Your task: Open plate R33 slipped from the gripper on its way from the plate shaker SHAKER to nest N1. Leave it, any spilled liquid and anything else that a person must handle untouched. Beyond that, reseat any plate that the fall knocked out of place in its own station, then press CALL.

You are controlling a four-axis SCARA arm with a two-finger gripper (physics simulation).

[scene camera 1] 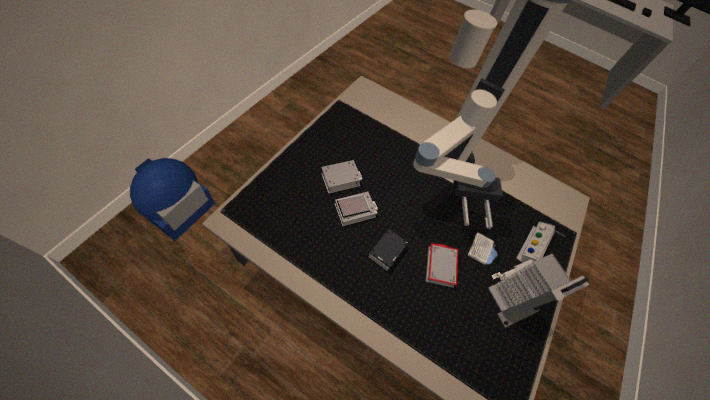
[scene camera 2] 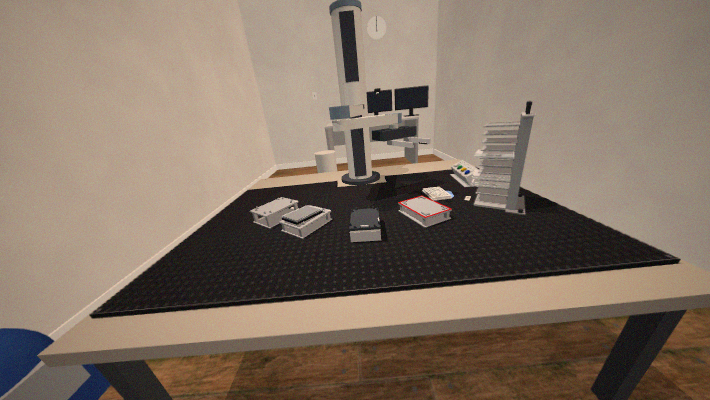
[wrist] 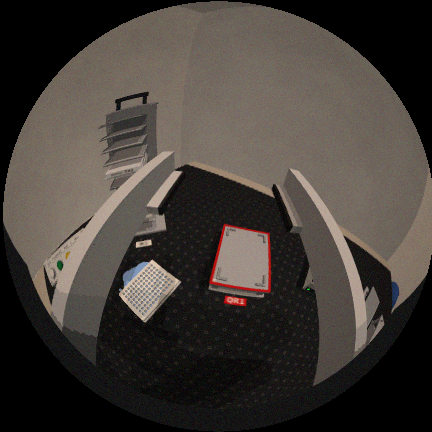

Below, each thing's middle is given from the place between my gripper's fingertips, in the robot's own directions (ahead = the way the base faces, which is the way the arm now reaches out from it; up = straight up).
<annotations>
Right now the black shaker (scene camera 2: 364, 225) is 180 mm ahead of my hand, 250 mm to the right of it and 230 mm below it.
</annotations>
